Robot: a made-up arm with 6 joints. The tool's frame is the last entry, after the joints.
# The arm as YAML. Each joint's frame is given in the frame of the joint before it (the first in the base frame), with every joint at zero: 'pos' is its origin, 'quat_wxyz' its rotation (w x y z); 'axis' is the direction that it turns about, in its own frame. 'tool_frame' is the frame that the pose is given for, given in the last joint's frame.
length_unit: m
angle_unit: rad
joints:
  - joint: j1
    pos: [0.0, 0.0, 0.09]
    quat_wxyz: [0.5, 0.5, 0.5, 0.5]
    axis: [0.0, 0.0, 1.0]
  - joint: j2
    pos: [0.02, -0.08, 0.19]
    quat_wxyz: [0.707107, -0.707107, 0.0, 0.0]
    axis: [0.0, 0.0, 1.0]
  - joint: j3
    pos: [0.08, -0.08, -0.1]
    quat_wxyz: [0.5, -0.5, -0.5, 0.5]
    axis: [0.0, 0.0, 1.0]
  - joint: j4
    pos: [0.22, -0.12, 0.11]
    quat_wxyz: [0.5, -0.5, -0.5, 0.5]
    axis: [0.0, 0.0, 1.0]
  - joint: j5
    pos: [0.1, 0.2, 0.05]
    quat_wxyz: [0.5, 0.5, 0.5, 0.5]
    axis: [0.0, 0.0, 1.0]
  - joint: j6
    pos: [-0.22, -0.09, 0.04]
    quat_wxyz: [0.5, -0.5, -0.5, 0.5]
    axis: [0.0, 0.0, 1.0]
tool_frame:
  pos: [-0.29, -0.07, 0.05]
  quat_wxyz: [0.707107, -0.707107, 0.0, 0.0]
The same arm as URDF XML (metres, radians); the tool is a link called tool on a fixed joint. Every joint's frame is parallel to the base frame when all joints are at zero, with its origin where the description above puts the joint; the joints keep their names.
<robot name="arm">
<joint name="tool_fixed" type="fixed"><parent link="link6"/><child link="tool"/><origin xyz="-0.29 -0.05 -0.07"/></joint>
<joint name="j6" type="continuous"><parent link="link5"/><child link="link6"/><origin xyz="-0.09 -0.22 -0.04"/><axis xyz="0 -1 0"/></joint>
<joint name="j5" type="continuous"><parent link="link4"/><child link="link5"/><origin xyz="0.05 0.2 -0.1"/><axis xyz="0 0 -1"/></joint>
<joint name="j4" type="continuous"><parent link="link3"/><child link="link4"/><origin xyz="-0.22 -0.11 0.12"/><axis xyz="1 0 0"/></joint>
<joint name="j3" type="continuous"><parent link="link2"/><child link="link3"/><origin xyz="0.08 0.08 -0.1"/><axis xyz="0 -1 0"/></joint>
<joint name="j2" type="continuous"><parent link="link1"/><child link="link2"/><origin xyz="0.19 0.02 -0.08"/><axis xyz="0 0 1"/></joint>
<joint name="j1" type="continuous"><parent link="base_link"/><child link="link1"/><origin xyz="0 0 0.09"/><axis xyz="1 0 0"/></joint>
<link name="base_link"/>
<link name="link1"/>
<link name="link2"/>
<link name="link3"/>
<link name="link4"/>
<link name="link5"/>
<link name="link6"/>
<link name="tool"/>
</robot>

